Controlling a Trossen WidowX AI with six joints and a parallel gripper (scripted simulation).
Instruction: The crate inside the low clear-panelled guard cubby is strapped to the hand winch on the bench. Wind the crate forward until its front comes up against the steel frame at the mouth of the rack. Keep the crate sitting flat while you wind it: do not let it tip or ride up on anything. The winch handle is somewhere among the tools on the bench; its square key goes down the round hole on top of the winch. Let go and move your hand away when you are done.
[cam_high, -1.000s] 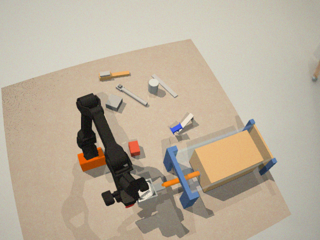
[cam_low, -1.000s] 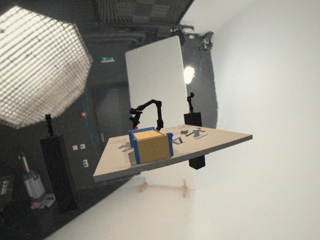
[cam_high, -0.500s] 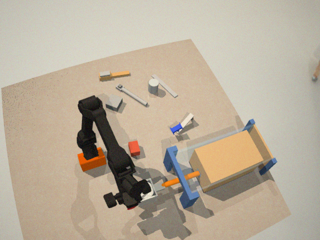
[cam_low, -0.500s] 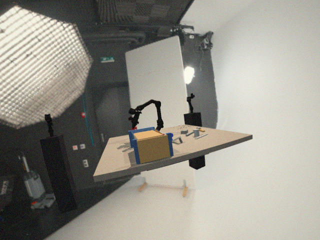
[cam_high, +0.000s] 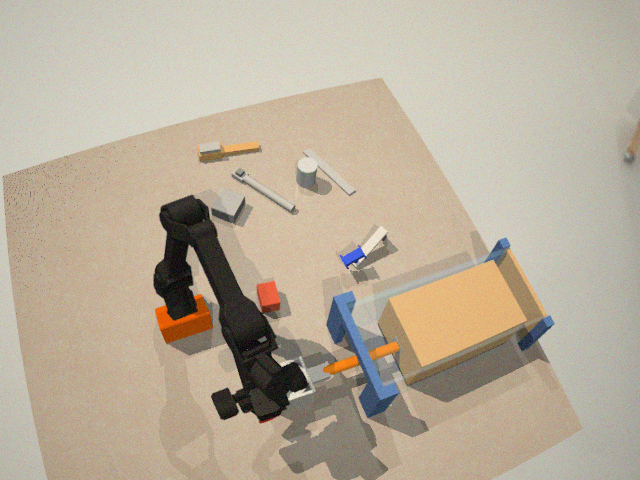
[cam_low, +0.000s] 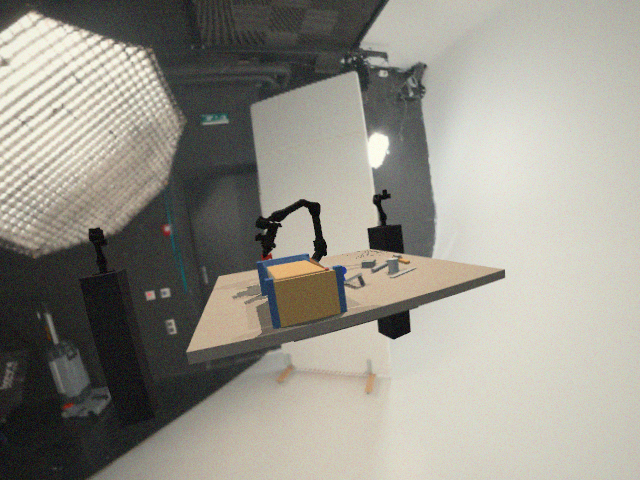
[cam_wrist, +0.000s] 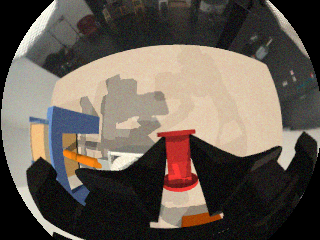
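Now: the red-knobbed winch handle 4 cm ahead of my gripper tip, 4 cm to the left of it and 4 cm below it. Also, from my gripper tip: hand winch (8 cm ahead, 6 cm to the left, 12 cm below); then blue steel frame (25 cm ahead, 4 cm to the left, 4 cm below); then red knob (2 cm to the left, 1 cm below).
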